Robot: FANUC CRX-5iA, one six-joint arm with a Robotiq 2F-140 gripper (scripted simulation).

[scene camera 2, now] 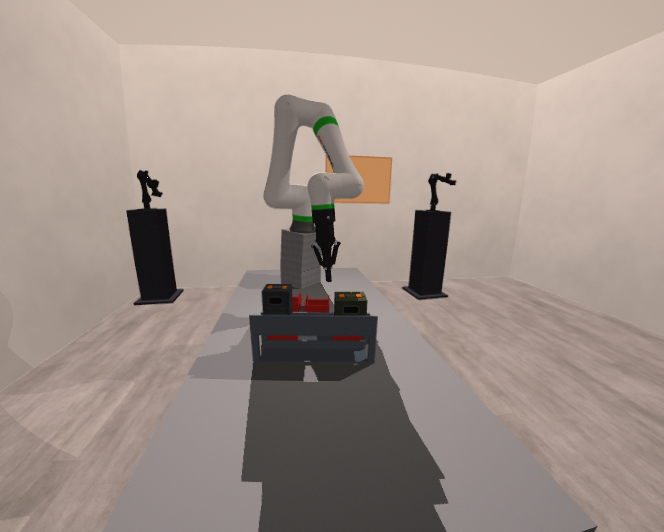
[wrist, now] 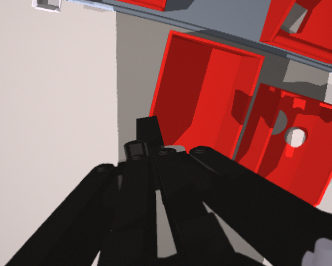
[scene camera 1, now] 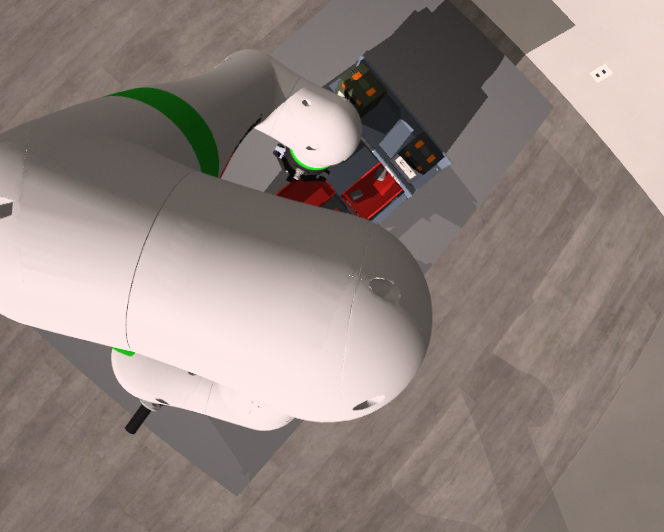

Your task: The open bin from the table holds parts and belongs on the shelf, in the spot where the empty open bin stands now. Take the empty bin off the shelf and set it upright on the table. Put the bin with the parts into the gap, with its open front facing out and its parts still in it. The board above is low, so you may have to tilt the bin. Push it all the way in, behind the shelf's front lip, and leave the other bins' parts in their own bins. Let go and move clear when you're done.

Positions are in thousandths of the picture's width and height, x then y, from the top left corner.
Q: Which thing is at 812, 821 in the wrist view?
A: My gripper.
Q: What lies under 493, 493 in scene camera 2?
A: My gripper.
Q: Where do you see a grey shelf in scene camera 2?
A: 474, 649
